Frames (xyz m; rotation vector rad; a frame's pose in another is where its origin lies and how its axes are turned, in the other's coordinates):
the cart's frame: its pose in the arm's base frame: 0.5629 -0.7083 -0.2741 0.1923 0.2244 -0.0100
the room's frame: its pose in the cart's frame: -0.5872 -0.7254 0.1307 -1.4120 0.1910 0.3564
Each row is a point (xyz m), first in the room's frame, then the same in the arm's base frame.
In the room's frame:
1: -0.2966 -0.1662 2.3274
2: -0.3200 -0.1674 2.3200
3: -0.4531 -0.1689 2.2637
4: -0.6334 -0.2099 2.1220
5: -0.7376 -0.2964 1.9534
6: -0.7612 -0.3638 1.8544
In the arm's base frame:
1: -0.1923 0.6190 0.9436
2: -0.2111 0.6070 0.9538
3: -0.3211 0.5269 1.0027
4: -0.4480 0.3460 1.0765
5: -0.4859 0.1423 1.1382
6: -0.4676 0.0254 1.1684

